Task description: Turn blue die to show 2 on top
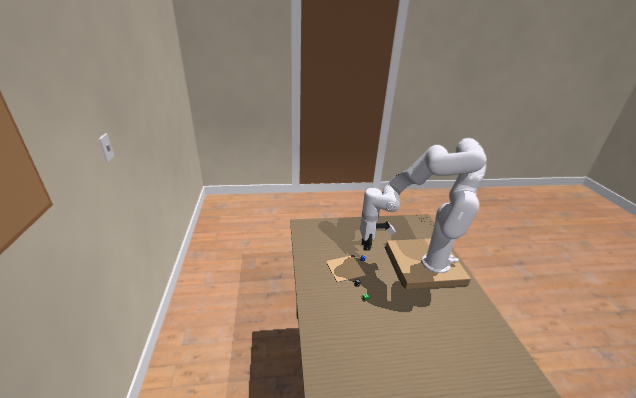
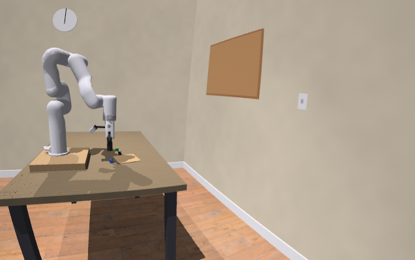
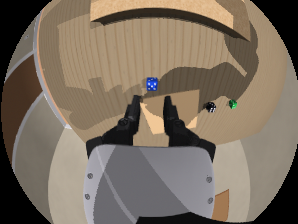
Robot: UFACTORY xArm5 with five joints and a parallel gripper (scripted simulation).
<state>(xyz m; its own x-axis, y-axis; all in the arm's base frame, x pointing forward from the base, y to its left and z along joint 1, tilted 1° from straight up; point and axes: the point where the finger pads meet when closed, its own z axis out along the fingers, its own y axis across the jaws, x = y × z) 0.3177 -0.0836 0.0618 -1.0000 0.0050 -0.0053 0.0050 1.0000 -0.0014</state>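
My gripper is now 10 mm short of the blue die and 90 mm above it. Round my hand: green die 40 mm ahead, 240 mm to the left, 90 mm below; then black die 60 mm ahead, 160 mm to the left, 90 mm below; then tan mat 100 mm ahead, 50 mm to the left, 100 mm below.
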